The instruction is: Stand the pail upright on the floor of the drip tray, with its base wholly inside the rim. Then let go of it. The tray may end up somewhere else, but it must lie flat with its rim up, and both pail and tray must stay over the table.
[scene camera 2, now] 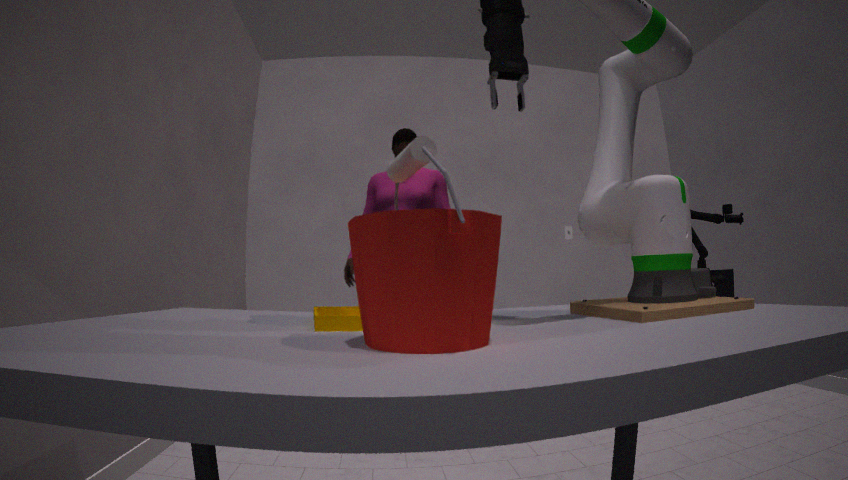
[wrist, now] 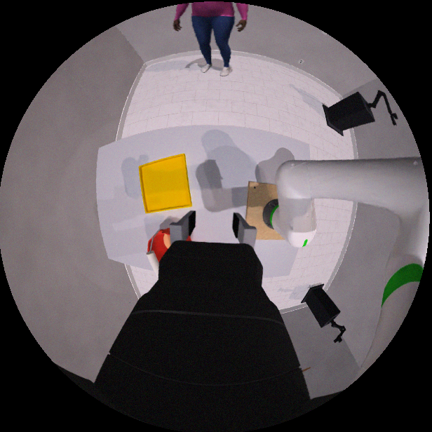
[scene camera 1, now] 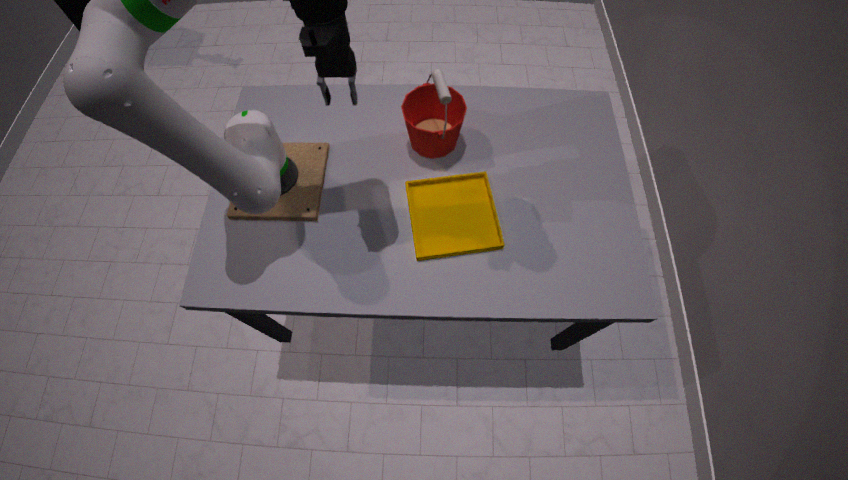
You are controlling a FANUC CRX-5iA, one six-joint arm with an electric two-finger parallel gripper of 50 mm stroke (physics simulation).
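Frame: origin at the arm's base, x ahead, y left, z up, level; centimetres.
Seen in the pictures: gripper, fingertip midpoint: (scene camera 2: 508, 108) (scene camera 1: 341, 101); arm's base, origin of the base link: (scene camera 2: 662, 300).
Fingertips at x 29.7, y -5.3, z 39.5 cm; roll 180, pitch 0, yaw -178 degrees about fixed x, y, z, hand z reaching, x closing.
Offsets run from my fingertips to a thing's top centre. Level surfaces: height alone.
The red pail (scene camera 1: 425, 139) (scene camera 2: 425, 282) (wrist: 158, 243) stands upright on the table, beside the drip tray and apart from it. Its wire bail is raised, with a white grip {dz -17.2, dx +20.7, dy +24.3 cm} (scene camera 1: 440, 86) (scene camera 2: 410, 159) (wrist: 153, 262) above the rim. The yellow drip tray {dz -39.2, dx +25.9, dy -4.3 cm} (scene camera 1: 455, 217) (scene camera 2: 336, 319) (wrist: 166, 184) lies flat with its rim up; in scene camera 2 the pail hides part of it. My gripper (scene camera 1: 340, 101) (scene camera 2: 507, 107) (wrist: 213, 219) is open and empty, pointing down. It hangs high above the table, on the robot base's side of the pail. In the wrist view the gripper partly hides the pail.
The robot base stands on a wooden board (scene camera 1: 306, 196) (scene camera 2: 612, 310) (wrist: 256, 215) on the table {dz -41.7 cm} (scene camera 1: 571, 267) (scene camera 2: 238, 368) (wrist: 120, 235). The pail is near the table edge that faces scene camera 2. A person (scene camera 2: 407, 193) (wrist: 214, 35) stands beyond the table's opposite side.
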